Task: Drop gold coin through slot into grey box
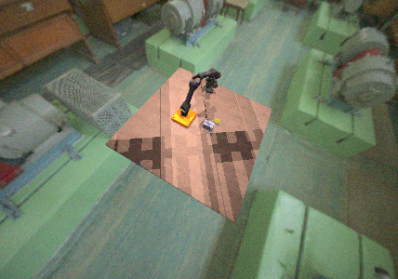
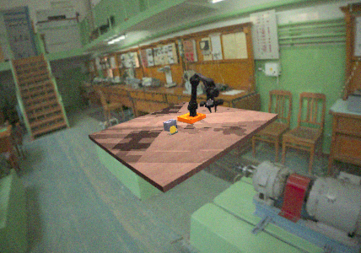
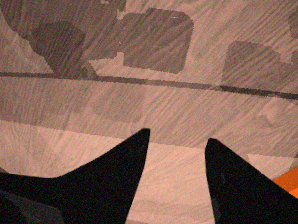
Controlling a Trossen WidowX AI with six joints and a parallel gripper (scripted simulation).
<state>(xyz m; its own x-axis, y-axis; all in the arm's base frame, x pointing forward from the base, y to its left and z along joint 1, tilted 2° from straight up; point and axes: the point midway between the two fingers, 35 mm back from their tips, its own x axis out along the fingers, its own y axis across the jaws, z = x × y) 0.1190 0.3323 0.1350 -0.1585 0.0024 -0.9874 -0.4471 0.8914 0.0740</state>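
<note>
Now: the gold coin 250 mm to the right of my gripper tip, 240 mm ahead of it and 100 mm below it.
</note>
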